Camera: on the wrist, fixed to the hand. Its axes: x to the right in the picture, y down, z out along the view.
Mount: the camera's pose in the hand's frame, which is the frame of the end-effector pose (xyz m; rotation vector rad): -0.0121 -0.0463 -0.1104 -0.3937 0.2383 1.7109
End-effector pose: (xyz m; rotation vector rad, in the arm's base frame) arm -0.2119 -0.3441 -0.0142 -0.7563 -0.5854 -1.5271
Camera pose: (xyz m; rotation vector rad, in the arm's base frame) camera -0.2711 -0.4140 -0.0922 -0.9158 0.5541 -0.0715
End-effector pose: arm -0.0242 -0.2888 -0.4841 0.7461 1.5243 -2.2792
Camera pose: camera -0.0100 -0.1696 -0.4752 1.3886 0.6595 -0.6106
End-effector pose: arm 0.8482 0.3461 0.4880 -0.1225 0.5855 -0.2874
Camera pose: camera 0.7660 0.3020 0.4120 0.0653 0.7899 1.4938
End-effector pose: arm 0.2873 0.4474 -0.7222 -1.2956 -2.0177 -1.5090
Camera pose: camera 0.2283 0.3428 -0.7144 -1.9069 -0.0016 -0.9397
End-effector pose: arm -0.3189 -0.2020 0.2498 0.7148 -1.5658 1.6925
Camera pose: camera -0.2670 -0.0936 0.2555 1.1688 1.9094 -1.7345
